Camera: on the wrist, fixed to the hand. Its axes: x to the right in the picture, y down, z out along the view.
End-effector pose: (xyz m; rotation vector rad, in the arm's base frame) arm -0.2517 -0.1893 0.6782 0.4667 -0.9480 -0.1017
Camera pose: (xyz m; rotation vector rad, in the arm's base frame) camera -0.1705 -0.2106 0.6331 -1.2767 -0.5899 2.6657
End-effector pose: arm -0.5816 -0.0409 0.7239 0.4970 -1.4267 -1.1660
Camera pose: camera -0.5281 -0.1060 0.6794 -1.3743 -0.5040 1.4407
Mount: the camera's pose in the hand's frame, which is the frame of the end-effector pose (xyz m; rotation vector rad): 0.0195 -0.0479 -0.0800 0.0930 0.1136 3.1253
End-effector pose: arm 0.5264 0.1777 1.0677 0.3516 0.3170 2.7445
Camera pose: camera 0.5014 0.2148 0.9836 -0.1669 0.1777 -0.3722
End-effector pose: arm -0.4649 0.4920 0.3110 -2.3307 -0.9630 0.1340
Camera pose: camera -0.4550 0.4918 0.4057 1.1289 -2.7755 -0.8811
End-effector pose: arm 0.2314 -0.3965 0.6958 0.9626 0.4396 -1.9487
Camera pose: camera 0.2216 -0.3316 0.6268 0.4805 -0.8548 0.9738
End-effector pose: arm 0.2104 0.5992 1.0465 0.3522 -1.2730 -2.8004
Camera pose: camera 0.2119 0.5692 0.9561 -0.7748 -0.2929 0.0683
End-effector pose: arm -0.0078 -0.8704 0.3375 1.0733 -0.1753 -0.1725
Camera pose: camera 0.0266 -0.8287 0.2591 -0.1548 -1.4440 2.6148
